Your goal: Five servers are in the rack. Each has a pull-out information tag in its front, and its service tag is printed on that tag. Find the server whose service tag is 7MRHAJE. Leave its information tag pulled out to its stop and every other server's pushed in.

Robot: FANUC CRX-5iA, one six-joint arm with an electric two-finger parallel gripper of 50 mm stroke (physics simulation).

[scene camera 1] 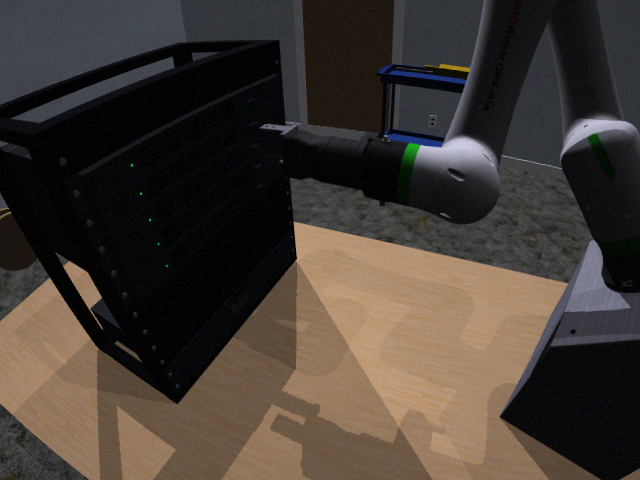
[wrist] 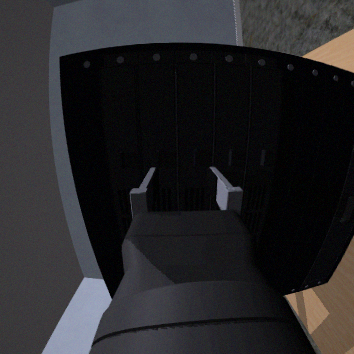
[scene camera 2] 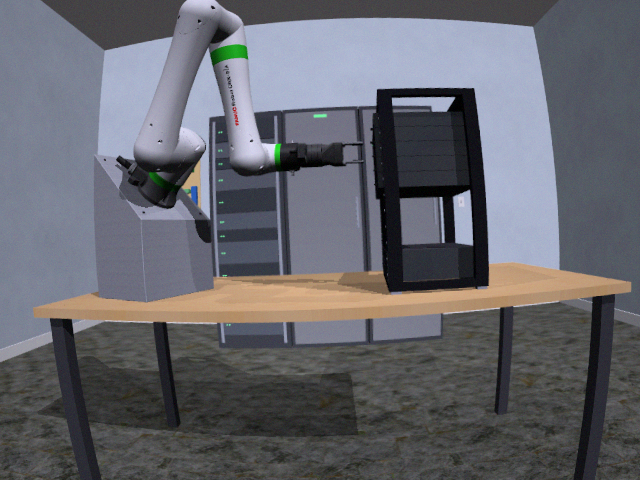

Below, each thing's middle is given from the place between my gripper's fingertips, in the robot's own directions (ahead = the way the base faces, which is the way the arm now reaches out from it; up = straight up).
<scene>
I see my gripper 210 mm short of the black rack (scene camera 1: 150, 188), 30 mm to the right of it and 130 mm above it.
</scene>
